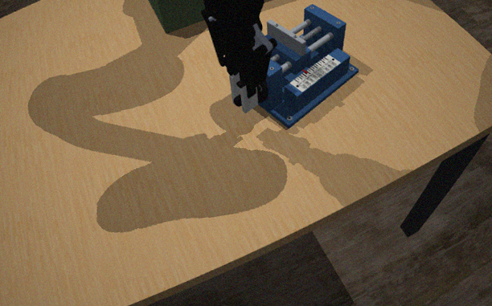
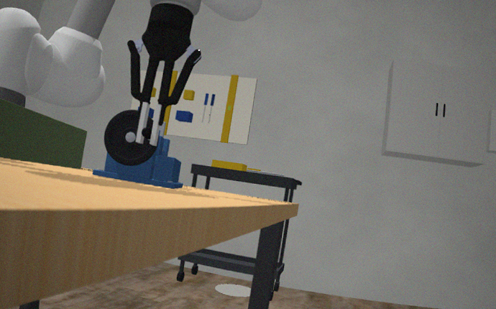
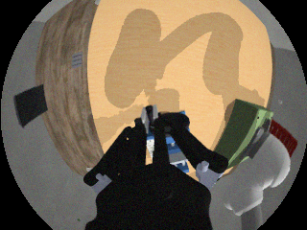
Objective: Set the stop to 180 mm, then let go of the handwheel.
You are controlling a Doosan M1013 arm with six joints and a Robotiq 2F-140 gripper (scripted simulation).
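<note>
Now: hand 2 cm to the right of the handwheel, 2 cm above it and 1 cm past it. Round my hand: stop plate: 12 cm to the left, 5 cm behind, 1 cm below.
</note>
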